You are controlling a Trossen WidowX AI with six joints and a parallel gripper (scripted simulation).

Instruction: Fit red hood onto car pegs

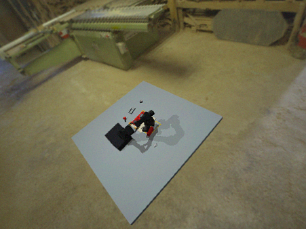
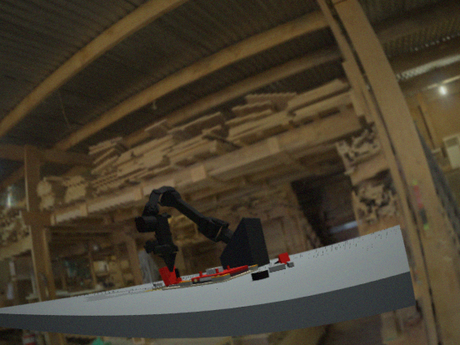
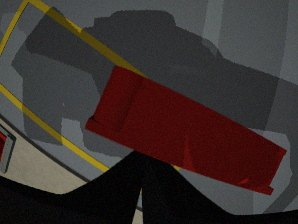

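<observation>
Right now the red hood is 20 mm behind my gripper tip, 20 mm to the right of it and 10 mm below it. Also, from my gripper tip: white piece 100 mm behind, 160 mm to the right, 40 mm below; then black wheel 270 mm ahead, 450 mm to the left, 40 mm below.
</observation>
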